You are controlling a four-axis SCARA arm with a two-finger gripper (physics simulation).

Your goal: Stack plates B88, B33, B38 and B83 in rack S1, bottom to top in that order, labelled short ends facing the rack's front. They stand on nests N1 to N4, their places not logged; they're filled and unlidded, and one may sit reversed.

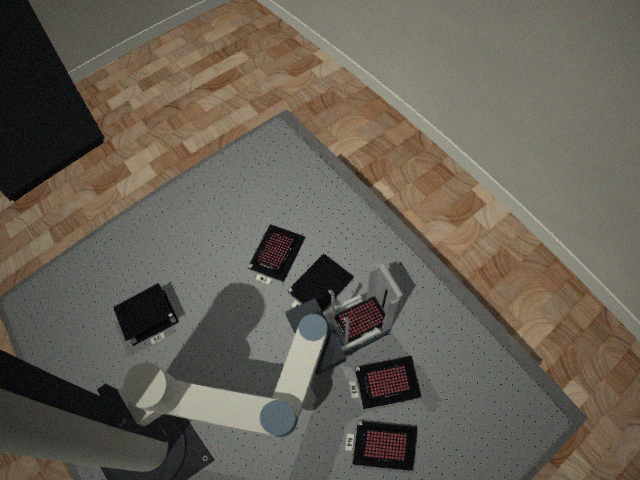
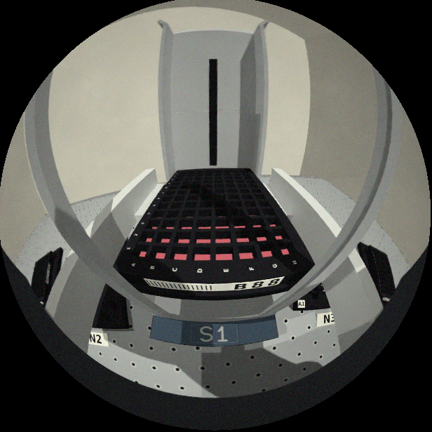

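My gripper is shut on plate B88, one finger along each long side. The plate is level, unlidded and filled with red, between the uprights of rack S1. Its labelled short end faces the rack's front, above the blue S1 sign. Whether it touches the rack's floor is hidden. Nest N2 holds no plate. Red-filled plates stand on N1, N3 and N4; their labels cannot be read.
A black block-like object with a small floor tag stands at the left of the perforated grey table. The arm's forearm reaches in from the lower left, beside the rack. The rack's tall curved front uprights flank the fingers.
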